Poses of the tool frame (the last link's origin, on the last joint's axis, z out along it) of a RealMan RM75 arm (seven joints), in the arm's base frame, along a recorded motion.
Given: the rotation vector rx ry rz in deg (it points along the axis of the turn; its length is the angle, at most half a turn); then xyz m.
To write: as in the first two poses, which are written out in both.
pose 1, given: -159.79 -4.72 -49.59 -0.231 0.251 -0.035
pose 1, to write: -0.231 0.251 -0.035 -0.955 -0.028 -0.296 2.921
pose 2, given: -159.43 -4.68 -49.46 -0.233 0.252 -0.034
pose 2, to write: -0.233 0.252 -0.034 -0.955 -0.028 -0.296 2.915
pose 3, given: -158.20 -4.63 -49.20 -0.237 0.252 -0.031
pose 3, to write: -0.237 0.252 -0.031 -0.955 -0.028 -0.297 2.893
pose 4, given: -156.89 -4.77 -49.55 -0.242 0.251 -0.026
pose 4, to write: -0.242 0.251 -0.026 -0.953 -0.029 -0.301 2.873
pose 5, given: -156.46 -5.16 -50.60 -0.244 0.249 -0.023
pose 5, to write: -0.244 0.249 -0.023 -0.951 -0.031 -0.308 2.871
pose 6, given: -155.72 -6.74 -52.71 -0.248 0.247 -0.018
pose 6, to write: -0.248 0.247 -0.018 -0.946 -0.041 -0.320 2.872
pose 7, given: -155.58 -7.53 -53.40 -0.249 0.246 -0.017
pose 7, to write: -0.249 0.246 -0.017 -0.945 -0.046 -0.324 2.874
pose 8, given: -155.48 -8.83 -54.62 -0.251 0.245 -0.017
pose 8, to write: -0.251 0.245 -0.017 -0.942 -0.054 -0.331 2.880
